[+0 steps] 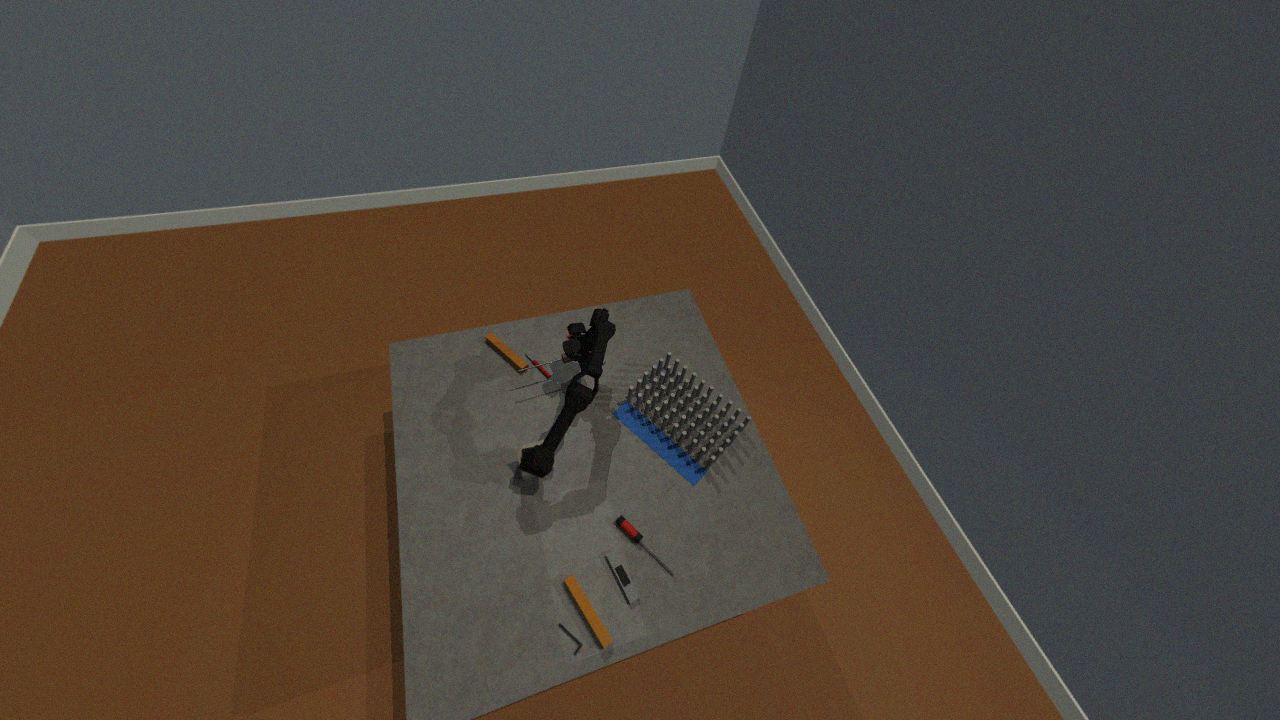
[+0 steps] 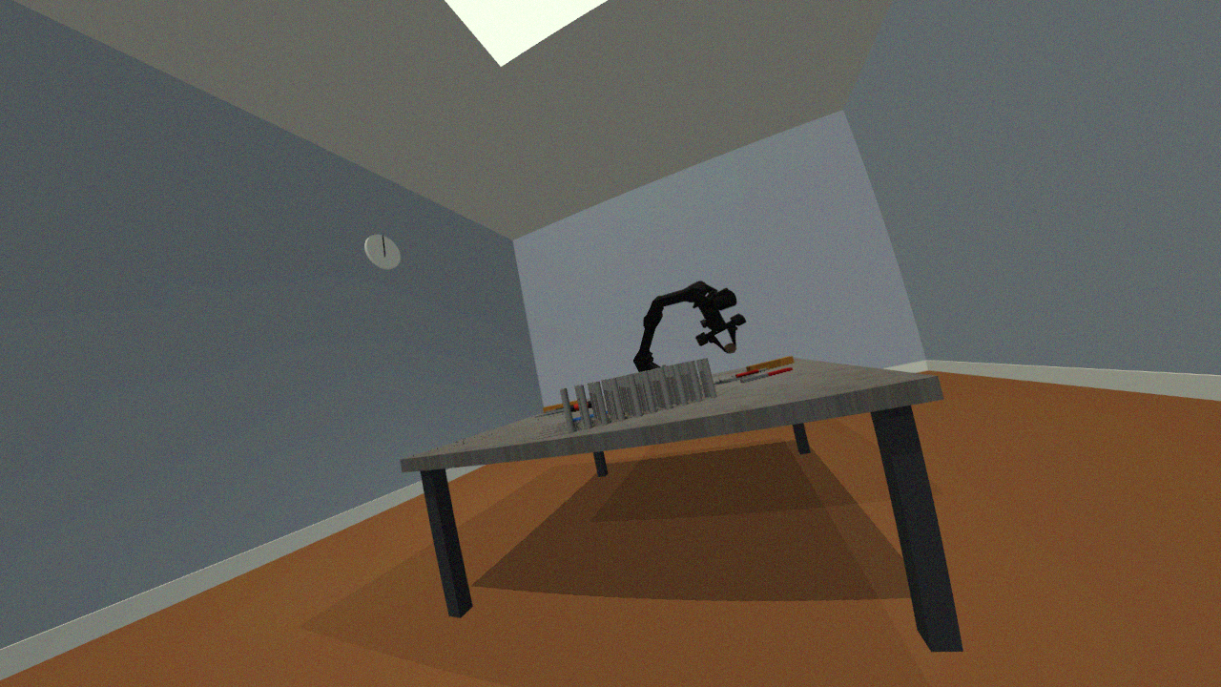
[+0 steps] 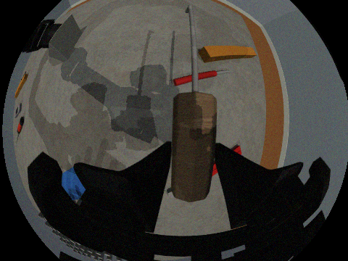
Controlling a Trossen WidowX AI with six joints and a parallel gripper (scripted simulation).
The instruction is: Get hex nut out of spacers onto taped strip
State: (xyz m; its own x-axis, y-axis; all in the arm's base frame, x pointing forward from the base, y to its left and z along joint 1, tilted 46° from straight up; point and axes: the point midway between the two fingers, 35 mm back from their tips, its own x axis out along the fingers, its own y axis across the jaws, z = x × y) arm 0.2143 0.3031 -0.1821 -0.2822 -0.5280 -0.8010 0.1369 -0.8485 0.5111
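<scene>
Right now the hook tool is 100 mm behind my gripper tip and 10 mm to the right of it. From my gripper tip the other things lie so: blue taped strip: 360 mm to the right, 250 mm ahead, 120 mm below; dark flat tool: 780 mm to the right, 110 mm below, 10 mm ahead; thin red tool: 150 mm behind, 110 mm below, 80 mm to the left.
</scene>
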